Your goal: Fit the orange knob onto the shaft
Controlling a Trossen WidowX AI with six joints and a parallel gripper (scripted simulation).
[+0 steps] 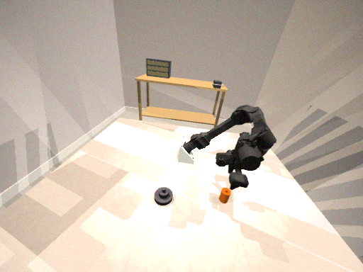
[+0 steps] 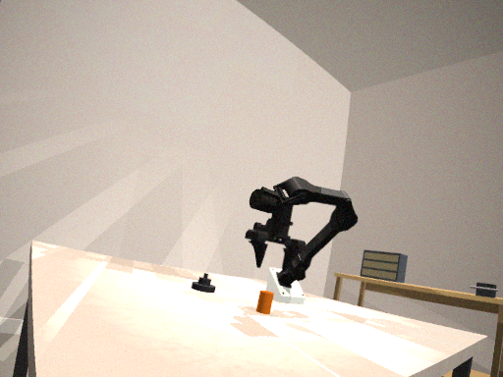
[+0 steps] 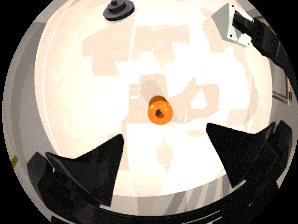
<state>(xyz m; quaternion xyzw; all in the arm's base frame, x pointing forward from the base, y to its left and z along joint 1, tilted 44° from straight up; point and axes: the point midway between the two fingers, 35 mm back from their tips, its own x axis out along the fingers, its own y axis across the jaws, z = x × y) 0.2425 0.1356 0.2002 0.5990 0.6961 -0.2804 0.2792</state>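
The orange knob lies 9 cm below my gripper tip. From my gripper tip the other things lie so: pedestal 8 cm ahead, 27 cm to the right, 9 cm below.
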